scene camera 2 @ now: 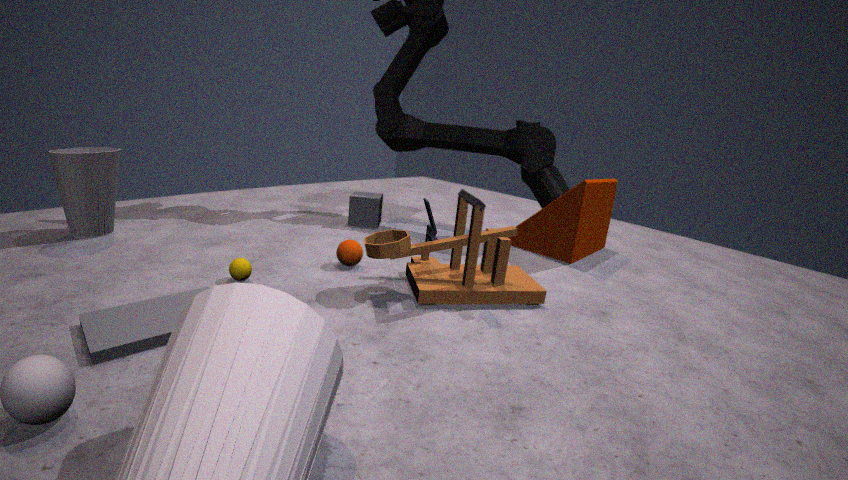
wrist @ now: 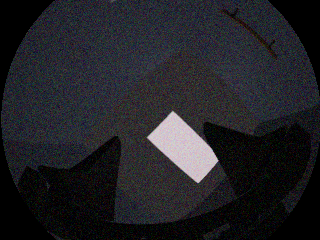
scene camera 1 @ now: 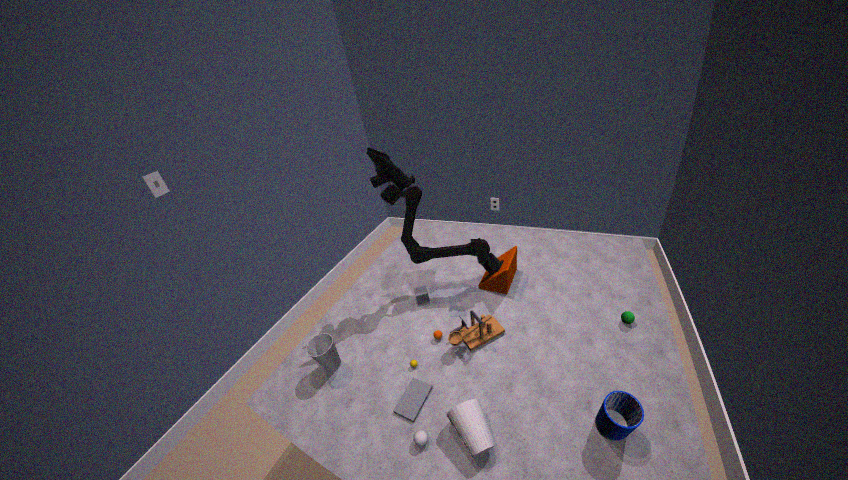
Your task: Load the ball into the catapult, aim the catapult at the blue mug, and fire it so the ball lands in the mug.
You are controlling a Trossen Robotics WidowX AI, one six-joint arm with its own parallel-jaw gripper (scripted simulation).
Path:
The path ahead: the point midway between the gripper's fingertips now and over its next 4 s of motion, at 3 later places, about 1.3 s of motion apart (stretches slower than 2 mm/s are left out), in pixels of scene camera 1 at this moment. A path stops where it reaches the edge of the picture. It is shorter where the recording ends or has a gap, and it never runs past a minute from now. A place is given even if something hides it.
My gripper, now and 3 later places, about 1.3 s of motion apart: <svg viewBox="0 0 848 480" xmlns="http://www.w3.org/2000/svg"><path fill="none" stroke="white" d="M367 149L417 111L486 159L503 294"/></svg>

